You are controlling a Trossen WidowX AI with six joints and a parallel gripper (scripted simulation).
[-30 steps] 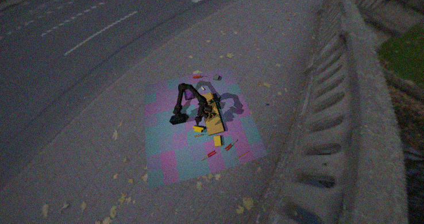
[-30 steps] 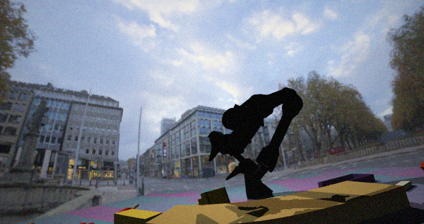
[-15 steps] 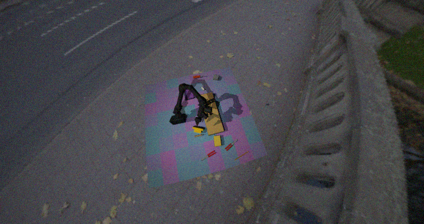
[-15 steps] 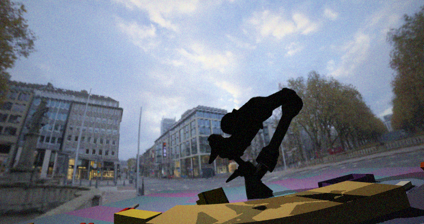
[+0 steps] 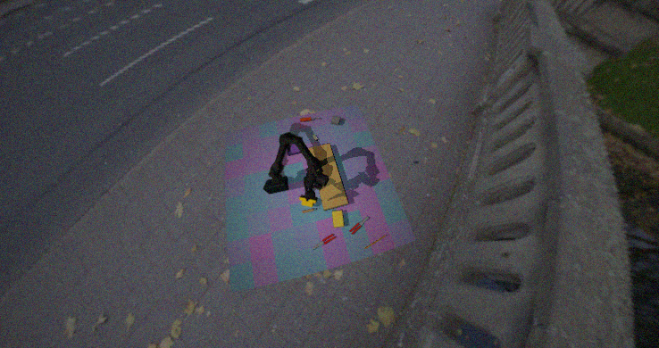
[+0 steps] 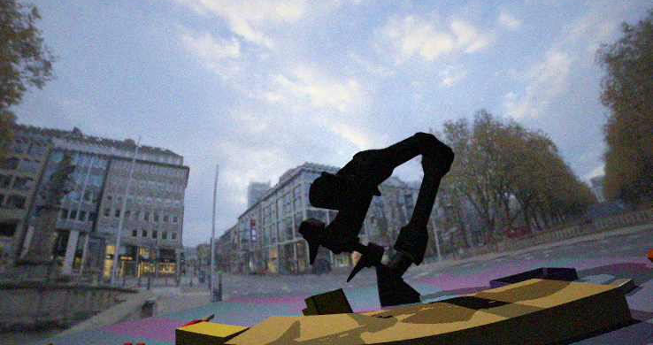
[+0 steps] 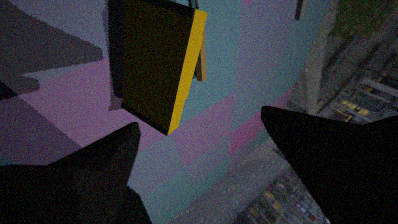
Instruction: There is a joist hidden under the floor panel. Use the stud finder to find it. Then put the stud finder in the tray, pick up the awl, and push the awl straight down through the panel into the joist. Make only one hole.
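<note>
Right now my gripper tip is 20 mm past the yellow stud finder, 20 mm to the left of it and 90 mm above it. Round my gripper tip: yellow block 160 mm ahead, 200 mm to the right, 100 mm below; then purple tray 490 mm to the left, 100 mm below; then awl 10 mm ahead, 80 mm to the right, 110 mm below.
</note>
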